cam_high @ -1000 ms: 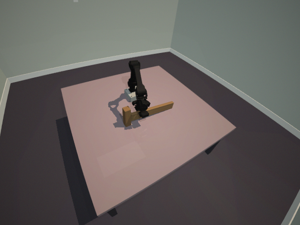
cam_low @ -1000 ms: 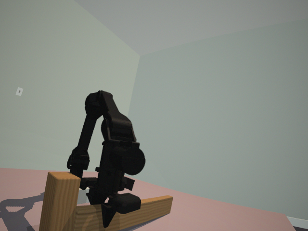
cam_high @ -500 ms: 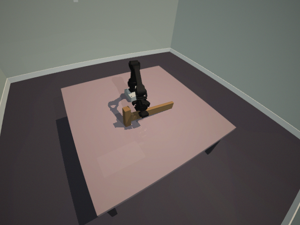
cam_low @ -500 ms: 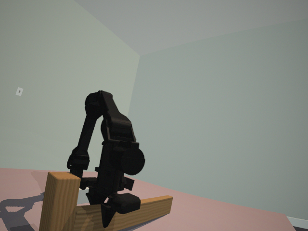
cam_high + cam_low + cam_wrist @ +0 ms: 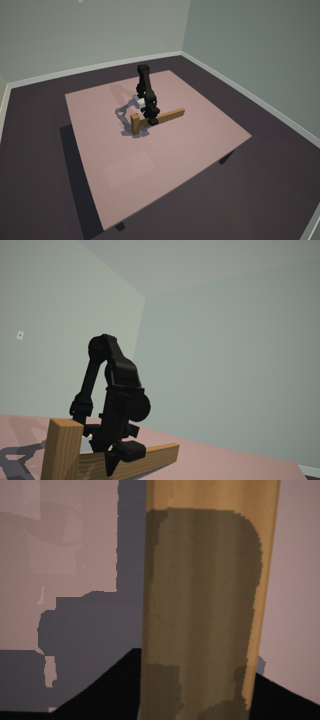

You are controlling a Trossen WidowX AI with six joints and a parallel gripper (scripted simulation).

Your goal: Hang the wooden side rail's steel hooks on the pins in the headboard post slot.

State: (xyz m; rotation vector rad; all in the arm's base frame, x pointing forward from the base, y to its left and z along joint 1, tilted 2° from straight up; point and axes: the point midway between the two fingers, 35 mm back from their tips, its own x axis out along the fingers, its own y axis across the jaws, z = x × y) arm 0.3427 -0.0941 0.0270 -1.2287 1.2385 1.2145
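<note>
Right now the wooden headboard post is 11 cm to the right of my gripper tip and 4 cm above it.
</note>
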